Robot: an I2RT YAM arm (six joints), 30 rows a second.
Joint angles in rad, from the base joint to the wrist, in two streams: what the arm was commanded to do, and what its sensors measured. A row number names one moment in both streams.
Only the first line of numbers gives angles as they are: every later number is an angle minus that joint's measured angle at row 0.
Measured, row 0:
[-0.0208, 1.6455, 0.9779, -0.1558, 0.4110, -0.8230]
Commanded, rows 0 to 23:
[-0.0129, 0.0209, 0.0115, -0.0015, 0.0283, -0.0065]
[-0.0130, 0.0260, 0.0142, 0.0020, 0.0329, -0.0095]
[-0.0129, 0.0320, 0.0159, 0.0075, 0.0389, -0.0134]
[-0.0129, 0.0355, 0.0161, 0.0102, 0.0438, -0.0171]
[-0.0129, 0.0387, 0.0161, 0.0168, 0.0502, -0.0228]
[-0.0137, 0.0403, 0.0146, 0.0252, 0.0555, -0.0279]
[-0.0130, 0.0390, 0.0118, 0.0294, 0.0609, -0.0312]
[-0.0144, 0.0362, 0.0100, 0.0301, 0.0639, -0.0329]
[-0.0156, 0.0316, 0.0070, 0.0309, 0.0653, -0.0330]
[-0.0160, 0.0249, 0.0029, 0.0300, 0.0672, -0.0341]
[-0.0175, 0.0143, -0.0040, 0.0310, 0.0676, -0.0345]
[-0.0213, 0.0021, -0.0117, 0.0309, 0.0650, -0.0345]
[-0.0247, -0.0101, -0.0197, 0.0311, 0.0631, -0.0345]
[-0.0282, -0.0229, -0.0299, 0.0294, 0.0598, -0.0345]
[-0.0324, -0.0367, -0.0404, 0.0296, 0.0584, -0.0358]
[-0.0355, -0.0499, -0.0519, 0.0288, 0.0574, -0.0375]
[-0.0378, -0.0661, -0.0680, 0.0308, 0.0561, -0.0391]
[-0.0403, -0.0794, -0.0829, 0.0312, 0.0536, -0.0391]
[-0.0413, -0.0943, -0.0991, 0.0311, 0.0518, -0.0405]
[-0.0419, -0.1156, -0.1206, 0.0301, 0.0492, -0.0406]
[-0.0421, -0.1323, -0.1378, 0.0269, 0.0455, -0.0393]
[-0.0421, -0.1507, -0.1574, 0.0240, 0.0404, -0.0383]
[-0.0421, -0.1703, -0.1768, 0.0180, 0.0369, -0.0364]
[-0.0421, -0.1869, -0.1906, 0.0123, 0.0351, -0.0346]
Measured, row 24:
[0.0065, -0.1446, -0.1552, 0.0263, -0.0457, -0.0271]
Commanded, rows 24 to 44:
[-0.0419, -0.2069, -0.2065, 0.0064, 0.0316, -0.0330]
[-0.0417, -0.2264, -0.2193, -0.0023, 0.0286, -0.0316]
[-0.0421, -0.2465, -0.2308, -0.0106, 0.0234, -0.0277]
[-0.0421, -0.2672, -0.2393, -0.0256, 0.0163, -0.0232]
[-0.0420, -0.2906, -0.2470, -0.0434, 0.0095, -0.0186]
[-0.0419, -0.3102, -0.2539, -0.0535, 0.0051, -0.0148]
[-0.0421, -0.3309, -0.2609, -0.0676, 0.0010, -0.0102]
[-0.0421, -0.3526, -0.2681, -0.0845, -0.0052, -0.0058]
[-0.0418, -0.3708, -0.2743, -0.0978, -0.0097, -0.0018]
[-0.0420, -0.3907, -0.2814, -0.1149, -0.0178, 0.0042]
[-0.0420, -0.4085, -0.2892, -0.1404, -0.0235, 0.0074]
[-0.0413, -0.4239, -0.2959, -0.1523, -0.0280, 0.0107]
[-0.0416, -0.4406, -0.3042, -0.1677, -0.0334, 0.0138]
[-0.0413, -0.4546, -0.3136, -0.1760, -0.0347, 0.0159]
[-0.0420, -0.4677, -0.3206, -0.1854, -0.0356, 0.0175]
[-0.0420, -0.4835, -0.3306, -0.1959, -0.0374, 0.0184]
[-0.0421, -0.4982, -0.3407, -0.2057, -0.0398, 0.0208]
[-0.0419, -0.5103, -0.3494, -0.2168, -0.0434, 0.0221]
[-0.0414, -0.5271, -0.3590, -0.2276, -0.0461, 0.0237]
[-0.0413, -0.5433, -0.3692, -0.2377, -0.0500, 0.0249]
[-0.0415, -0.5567, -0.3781, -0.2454, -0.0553, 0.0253]
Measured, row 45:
[-0.0049, -0.5264, -0.3483, -0.1633, -0.1354, 0.0080]
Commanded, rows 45 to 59:
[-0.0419, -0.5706, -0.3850, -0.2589, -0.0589, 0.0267]
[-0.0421, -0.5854, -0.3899, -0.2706, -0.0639, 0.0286]
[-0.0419, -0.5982, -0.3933, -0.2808, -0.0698, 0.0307]
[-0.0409, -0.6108, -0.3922, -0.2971, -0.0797, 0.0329]
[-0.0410, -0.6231, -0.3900, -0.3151, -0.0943, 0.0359]
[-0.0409, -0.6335, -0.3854, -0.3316, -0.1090, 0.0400]
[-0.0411, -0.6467, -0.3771, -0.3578, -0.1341, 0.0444]
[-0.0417, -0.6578, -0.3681, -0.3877, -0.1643, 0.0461]
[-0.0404, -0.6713, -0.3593, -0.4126, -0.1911, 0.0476]
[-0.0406, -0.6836, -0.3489, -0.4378, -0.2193, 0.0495]
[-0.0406, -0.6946, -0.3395, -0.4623, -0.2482, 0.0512]
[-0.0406, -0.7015, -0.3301, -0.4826, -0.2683, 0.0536]
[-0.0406, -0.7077, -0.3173, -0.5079, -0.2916, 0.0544]
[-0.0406, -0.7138, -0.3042, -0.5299, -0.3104, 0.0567]
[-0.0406, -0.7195, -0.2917, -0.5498, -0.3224, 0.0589]
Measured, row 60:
[-0.0313, -0.7004, -0.3406, -0.4311, -0.2636, 0.0404]
